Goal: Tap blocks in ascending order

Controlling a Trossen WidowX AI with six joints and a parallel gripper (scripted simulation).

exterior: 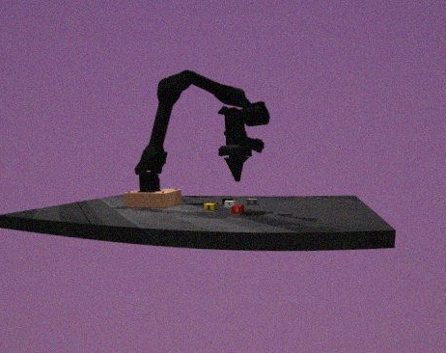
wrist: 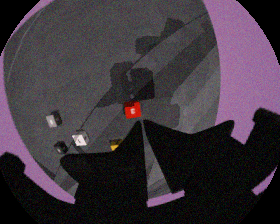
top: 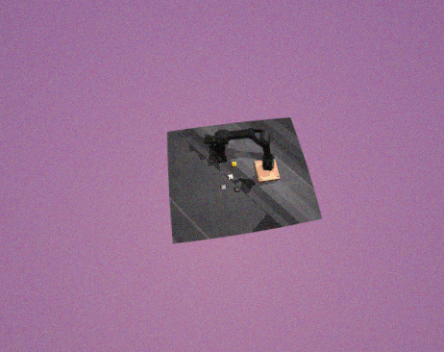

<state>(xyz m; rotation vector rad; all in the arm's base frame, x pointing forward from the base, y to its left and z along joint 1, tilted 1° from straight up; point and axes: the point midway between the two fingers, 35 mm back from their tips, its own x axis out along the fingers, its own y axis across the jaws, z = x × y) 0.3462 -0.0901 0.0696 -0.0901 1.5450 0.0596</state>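
The red block lies 1 cm to the left of my gripper tip and 8 cm below it. Also, from my gripper tip: yellow block (11 cm behind, 5 cm to the left, 8 cm below); grey block (2 cm behind, 23 cm to the left, 8 cm below); white block (7 cm behind, 15 cm to the left, 8 cm below).
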